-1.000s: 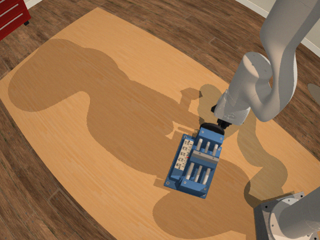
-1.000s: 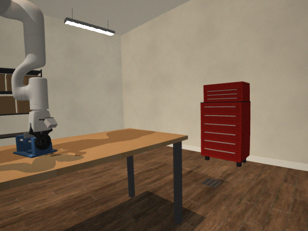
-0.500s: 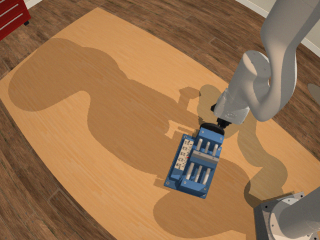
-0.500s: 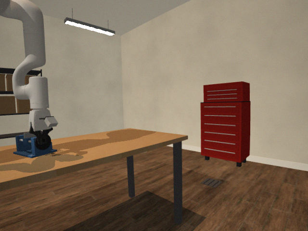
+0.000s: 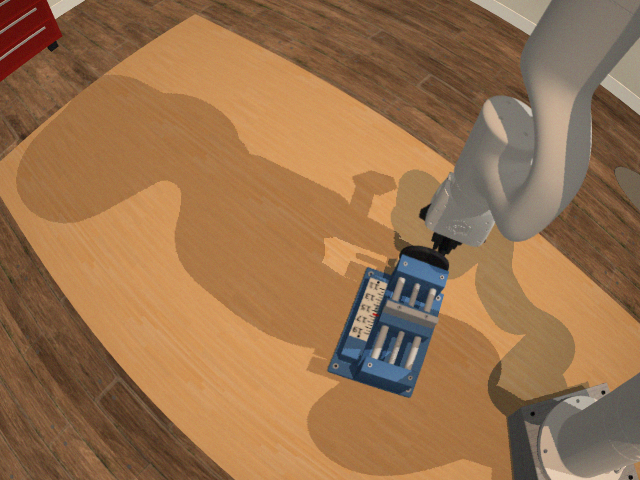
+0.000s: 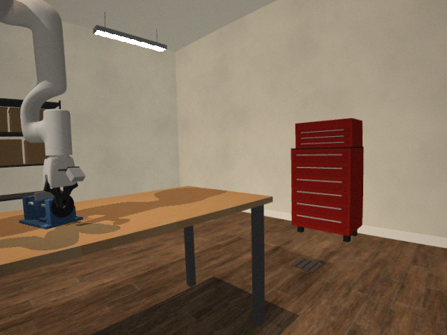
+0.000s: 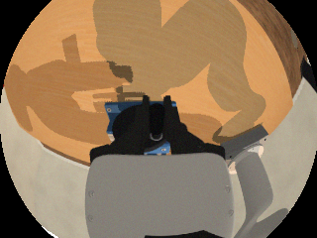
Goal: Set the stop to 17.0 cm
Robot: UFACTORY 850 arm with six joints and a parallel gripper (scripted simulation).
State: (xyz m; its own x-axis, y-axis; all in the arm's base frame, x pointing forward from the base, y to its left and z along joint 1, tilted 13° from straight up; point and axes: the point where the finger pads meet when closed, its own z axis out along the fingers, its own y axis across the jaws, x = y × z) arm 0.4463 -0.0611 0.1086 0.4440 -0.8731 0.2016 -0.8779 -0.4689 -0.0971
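My hand is 2 cm to the right of the black handwheel, 1 cm past it and 1 cm above it. From my hand the other things lie so: grey stop bar (15 cm to the left, 4 cm behind, 1 cm below).
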